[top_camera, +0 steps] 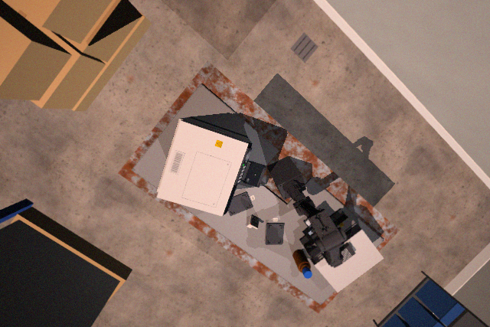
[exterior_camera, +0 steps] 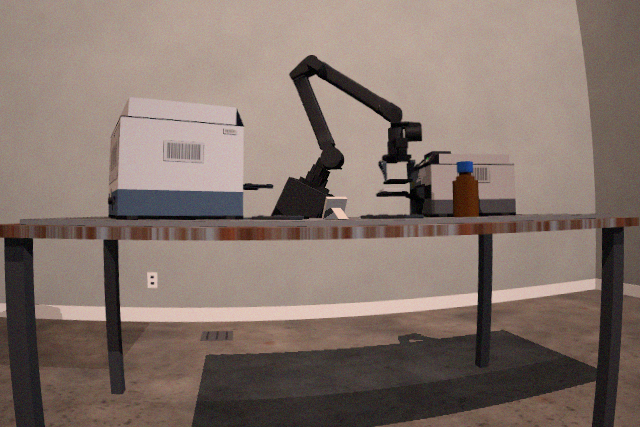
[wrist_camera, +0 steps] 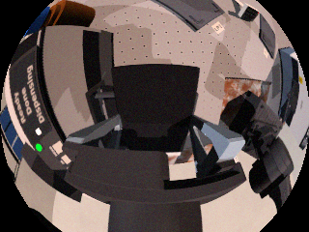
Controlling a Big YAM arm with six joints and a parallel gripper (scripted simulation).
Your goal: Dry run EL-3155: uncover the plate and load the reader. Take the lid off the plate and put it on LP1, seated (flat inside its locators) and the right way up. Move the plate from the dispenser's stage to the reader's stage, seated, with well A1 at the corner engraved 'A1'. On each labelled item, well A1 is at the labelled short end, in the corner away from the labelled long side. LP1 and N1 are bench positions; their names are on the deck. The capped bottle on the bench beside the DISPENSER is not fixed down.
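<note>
My hand is 5 cm past the white well plate, 4 cm above it and 1 cm to the left of it. From my hand the other things lie so: brown capped bottle (22 cm ahead, 18 cm to the left, 2 cm below); plate lid (1 cm below).
</note>
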